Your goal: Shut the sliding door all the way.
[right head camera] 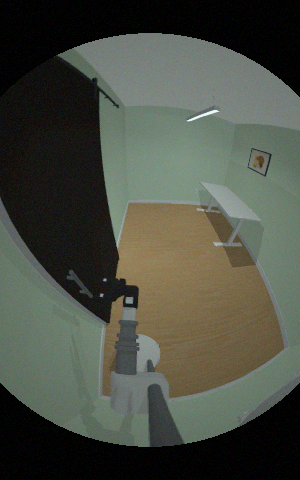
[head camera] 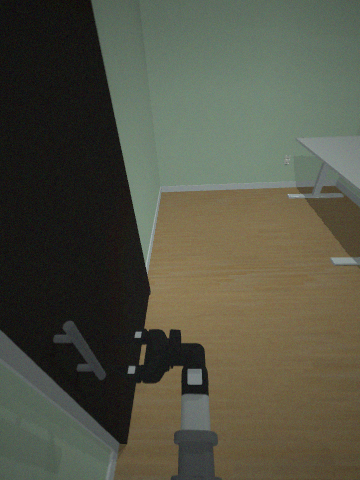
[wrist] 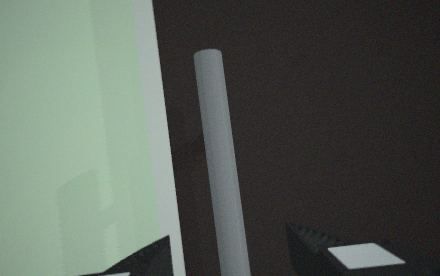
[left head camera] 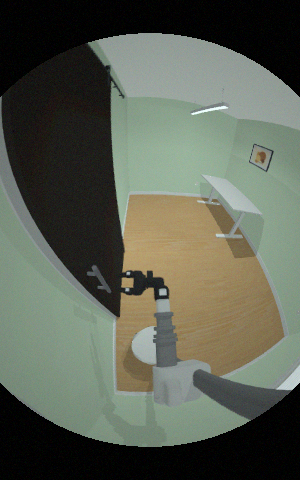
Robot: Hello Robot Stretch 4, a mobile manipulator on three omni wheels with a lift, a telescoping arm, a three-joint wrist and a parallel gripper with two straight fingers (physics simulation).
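Observation:
The dark sliding door stands upright along the left wall. Its grey bar handle is upright, on two short posts, near the door's lower part in the head view. My gripper is open and empty, pointing at the door. Its fingertips are apart from the handle, to its right in the head view. In the wrist view the handle's lower part shows between the fingers, beyond the tips.
A pale strip runs beside the door, next to green wall. A dark rail is on the wall above. A white table stands at the right. A round white shape lies below my arm.

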